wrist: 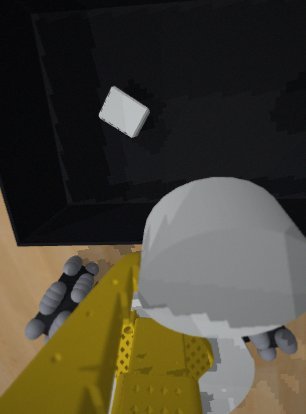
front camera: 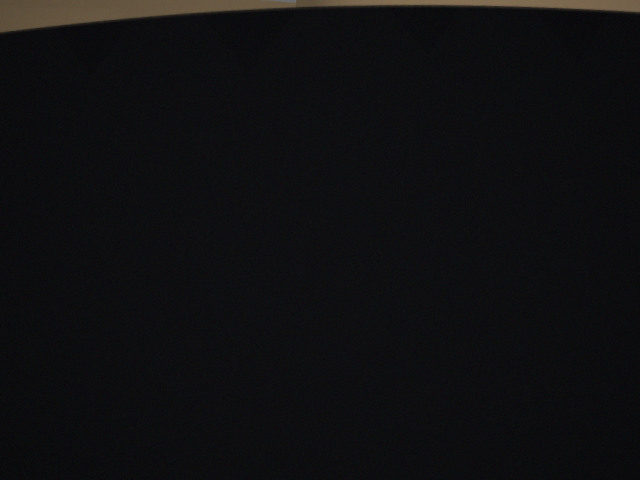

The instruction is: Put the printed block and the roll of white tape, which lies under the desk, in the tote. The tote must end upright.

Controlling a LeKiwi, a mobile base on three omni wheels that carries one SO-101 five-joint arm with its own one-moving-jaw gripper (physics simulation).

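Pixels of known places: hand, its tool point: (wrist: 141, 267); arm's base, origin of its link: (wrist: 158, 329).
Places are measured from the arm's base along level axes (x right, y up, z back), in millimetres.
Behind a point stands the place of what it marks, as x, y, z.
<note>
The black tote (front camera: 320, 232) {-1, -30, -107} (wrist: 30, 150) {-124, -35, -174} stands upright; its near wall fills most of the front view, and its open inside shows in the wrist view. The printed block (wrist: 124, 112) {-39, -58, -209}, small and whitish, lies on the tote floor towards the left wall. My yellow gripper (wrist: 142, 285) {-7, 108, -154} is shut on the roll of white tape (wrist: 220, 260) {14, 121, -166}, which looks large and light grey close to the wrist camera. The roll overlaps the tote's near wall in the wrist view and hides part of the jaws. The gripper is at the near side of the tote, above its rim.
The wooden floor (wrist: 22, 370) {-241, -89, 219} shows on the near side of the tote. A grey-rollered wheel (wrist: 62, 297) of my base is close to the tote's near left corner, and part of another wheel (wrist: 270, 342) shows at the right. A tan wall (front camera: 129, 9) {-1832, 2187, -3039} shows above the tote's rim.
</note>
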